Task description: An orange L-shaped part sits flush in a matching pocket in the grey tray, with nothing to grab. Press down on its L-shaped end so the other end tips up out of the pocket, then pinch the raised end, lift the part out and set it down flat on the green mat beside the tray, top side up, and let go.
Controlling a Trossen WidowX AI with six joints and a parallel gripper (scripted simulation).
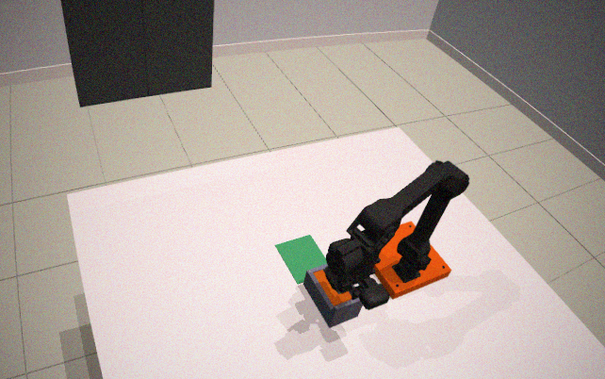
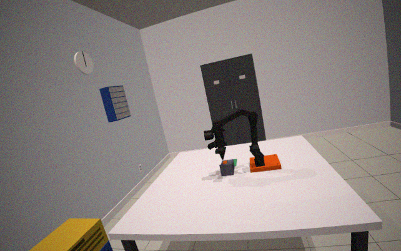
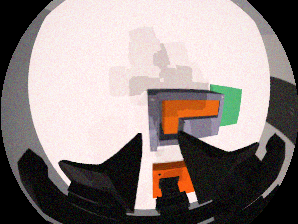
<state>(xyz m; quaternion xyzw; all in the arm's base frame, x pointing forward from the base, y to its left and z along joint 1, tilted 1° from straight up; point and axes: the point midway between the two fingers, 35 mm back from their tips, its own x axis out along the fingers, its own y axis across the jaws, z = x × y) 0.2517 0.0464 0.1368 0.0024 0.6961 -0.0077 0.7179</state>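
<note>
Now: the orange L-shaped part 1 cm behind my gripper tip, 6 cm to the right of it and 8 cm below it. Also, from my gripper tip: green mat 1 cm behind, 22 cm to the right, 15 cm below.
</note>
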